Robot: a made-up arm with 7 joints.
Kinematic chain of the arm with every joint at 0, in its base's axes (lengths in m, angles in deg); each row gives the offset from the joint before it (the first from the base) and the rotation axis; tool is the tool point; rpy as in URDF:
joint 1: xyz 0 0 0.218 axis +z
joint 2: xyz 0 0 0 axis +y
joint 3: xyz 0 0 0.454 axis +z
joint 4: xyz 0.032 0 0 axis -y
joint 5: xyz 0.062 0 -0.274 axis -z
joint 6: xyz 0 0 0 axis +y
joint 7: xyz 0.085 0 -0.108 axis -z
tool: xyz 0 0 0 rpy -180 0 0
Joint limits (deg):
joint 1: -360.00..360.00
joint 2: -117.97..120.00
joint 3: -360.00..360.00
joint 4: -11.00..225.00
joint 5: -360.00..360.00
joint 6: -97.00..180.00
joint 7: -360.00..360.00
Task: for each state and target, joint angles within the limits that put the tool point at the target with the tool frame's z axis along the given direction. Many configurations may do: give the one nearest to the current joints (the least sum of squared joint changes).
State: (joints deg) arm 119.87 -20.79 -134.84 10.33 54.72 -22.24 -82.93
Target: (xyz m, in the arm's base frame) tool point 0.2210 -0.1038 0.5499 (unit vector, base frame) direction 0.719 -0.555 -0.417
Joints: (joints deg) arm 134.07 21.16 -150.07 33.01 54.22 -16.48 -82.93
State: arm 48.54 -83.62 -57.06 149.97 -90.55 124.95 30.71
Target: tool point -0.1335 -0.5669 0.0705 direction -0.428 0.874 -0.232
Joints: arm 57.09 -97.31 -82.84 115.27 -73.94 168.75 30.71
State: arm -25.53 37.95 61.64 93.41 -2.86 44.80 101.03
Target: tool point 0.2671 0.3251 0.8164 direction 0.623 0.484 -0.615
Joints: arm -10.32 3.99 68.86 111.07 -21.43 60.33 101.03
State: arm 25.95 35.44 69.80 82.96 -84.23 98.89 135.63
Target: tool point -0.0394 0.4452 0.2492 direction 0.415 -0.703 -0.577
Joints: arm 58.09 54.61 68.46 71.80 -32.30 110.58 135.63
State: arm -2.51 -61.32 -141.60 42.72 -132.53 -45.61 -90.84
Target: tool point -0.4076 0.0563 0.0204 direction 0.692 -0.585 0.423
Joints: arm -24.74 -94.01 -154.90 83.56 -158.00 -97.00 -90.84
